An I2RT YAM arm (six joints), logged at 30 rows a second.
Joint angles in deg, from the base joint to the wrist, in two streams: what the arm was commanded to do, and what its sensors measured. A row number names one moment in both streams.
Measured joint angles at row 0:
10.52 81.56 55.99 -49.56 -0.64 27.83
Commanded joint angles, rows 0 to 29:
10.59 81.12 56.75 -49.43 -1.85 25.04
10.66 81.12 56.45 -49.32 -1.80 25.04
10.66 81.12 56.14 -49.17 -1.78 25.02
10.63 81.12 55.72 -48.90 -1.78 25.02
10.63 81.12 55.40 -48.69 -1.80 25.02
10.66 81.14 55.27 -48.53 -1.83 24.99
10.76 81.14 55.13 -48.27 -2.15 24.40
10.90 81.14 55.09 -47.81 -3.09 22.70
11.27 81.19 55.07 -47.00 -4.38 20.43
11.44 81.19 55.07 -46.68 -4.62 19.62
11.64 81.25 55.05 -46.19 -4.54 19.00
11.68 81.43 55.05 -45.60 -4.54 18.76
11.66 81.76 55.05 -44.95 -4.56 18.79
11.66 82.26 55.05 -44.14 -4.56 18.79
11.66 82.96 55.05 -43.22 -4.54 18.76
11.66 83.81 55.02 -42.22 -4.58 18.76
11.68 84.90 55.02 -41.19 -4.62 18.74
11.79 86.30 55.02 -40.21 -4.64 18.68
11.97 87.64 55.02 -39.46 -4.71 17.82
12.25 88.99 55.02 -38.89 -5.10 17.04
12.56 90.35 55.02 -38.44 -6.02 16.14
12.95 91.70 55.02 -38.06 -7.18 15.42
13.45 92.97 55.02 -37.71 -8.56 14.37
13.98 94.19 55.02 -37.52 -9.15 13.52
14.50 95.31 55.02 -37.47 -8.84 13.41
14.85 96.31 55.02 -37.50 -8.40 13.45
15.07 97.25 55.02 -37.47 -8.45 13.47
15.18 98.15 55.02 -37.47 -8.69 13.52
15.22 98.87 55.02 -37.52 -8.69 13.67
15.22 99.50 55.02 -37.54 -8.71 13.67
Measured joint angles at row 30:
15.05 97.93 55.37 -37.78 -7.64 14.74
